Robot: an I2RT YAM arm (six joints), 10 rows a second.
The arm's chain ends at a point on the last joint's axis. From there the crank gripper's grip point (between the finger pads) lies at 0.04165 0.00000 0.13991 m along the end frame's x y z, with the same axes.
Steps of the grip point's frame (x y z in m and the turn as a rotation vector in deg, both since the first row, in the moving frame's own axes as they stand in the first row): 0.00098 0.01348 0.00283 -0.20 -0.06 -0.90; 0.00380 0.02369 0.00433 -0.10 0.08 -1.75; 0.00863 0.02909 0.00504 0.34 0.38 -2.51; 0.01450 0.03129 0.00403 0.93 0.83 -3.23; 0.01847 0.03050 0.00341 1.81 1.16 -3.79
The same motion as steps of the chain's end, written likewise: 0.00113 0.01364 0.00279 -0.20 -0.06 -0.90; 0.00362 0.02472 0.00439 -0.10 0.08 -1.75; 0.00776 0.03176 0.00533 0.34 0.38 -2.51; 0.01261 0.03596 0.00469 0.93 0.83 -3.23; 0.01589 0.03775 0.00439 1.81 1.16 -3.79
